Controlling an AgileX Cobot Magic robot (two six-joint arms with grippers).
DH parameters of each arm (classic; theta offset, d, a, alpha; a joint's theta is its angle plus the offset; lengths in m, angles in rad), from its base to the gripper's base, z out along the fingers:
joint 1: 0 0.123 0 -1.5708
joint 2: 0.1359 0 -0.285 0
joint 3: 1.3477 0 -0.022 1.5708
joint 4: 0 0.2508 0 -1.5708
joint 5: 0 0 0.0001 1.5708
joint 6: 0 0.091 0 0
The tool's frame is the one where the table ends.
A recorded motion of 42 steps. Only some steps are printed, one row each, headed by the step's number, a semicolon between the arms.
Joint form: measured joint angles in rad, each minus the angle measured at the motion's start. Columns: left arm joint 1, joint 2, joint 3, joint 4, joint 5, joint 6; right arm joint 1, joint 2, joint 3, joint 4, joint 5, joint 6.
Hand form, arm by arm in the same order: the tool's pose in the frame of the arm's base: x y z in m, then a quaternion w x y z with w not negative. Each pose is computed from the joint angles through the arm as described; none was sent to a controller.
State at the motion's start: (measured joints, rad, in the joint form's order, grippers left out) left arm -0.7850 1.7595 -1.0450 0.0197 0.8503 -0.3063; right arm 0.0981 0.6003 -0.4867 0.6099 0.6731 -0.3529
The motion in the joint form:
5: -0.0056 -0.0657 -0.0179 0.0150 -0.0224 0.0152; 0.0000 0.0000 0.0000 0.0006 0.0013 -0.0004
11: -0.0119 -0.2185 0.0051 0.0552 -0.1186 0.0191; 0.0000 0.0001 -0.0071 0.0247 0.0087 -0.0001
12: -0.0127 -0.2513 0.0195 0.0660 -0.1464 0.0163; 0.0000 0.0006 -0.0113 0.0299 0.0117 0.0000
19: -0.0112 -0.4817 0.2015 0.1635 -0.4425 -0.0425; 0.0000 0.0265 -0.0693 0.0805 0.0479 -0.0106
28: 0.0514 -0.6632 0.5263 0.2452 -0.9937 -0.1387; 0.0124 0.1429 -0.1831 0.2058 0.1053 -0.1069
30: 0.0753 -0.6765 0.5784 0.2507 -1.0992 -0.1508; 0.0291 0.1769 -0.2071 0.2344 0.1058 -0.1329
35: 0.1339 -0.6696 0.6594 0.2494 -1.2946 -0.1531; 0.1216 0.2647 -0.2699 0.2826 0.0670 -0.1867
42: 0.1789 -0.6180 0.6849 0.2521 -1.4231 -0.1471; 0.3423 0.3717 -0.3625 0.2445 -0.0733 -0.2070
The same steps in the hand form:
5: 0.2246 -0.2236 0.1984 0.09237 0.25598 0.96146 -0.03929; 0.1061 0.0432 0.2813 0.43290 -0.06316 0.87295 0.21577
11: 0.2172 -0.2158 0.2429 0.19627 0.26750 0.93972 -0.08280; 0.1058 0.0446 0.2839 0.43259 -0.05929 0.87047 0.22722
12: 0.2146 -0.2127 0.2500 0.21754 0.26843 0.93398 -0.09113; 0.1058 0.0450 0.2852 0.43288 -0.05891 0.86965 0.22991
19: 0.1902 -0.1849 0.2780 0.36815 0.26391 0.87741 -0.15803; 0.1091 0.0492 0.3008 0.43239 -0.06206 0.86281 0.25445
28: 0.1628 -0.1513 0.2617 0.50649 0.23329 0.78601 -0.26688; 0.1281 0.0611 0.3250 0.41838 -0.09307 0.85265 0.29880
30: 0.1602 -0.1455 0.2569 0.52600 0.22307 0.76969 -0.28484; 0.1341 0.0654 0.3292 0.41523 -0.10376 0.84924 0.30922
35: 0.1605 -0.1353 0.2471 0.55966 0.20182 0.74266 -0.30741; 0.1494 0.0824 0.3397 0.41329 -0.14167 0.83623 0.33143
42: 0.1680 -0.1325 0.2398 0.57713 0.19011 0.72942 -0.31420; 0.1625 0.1195 0.3546 0.43126 -0.21423 0.80871 0.33779

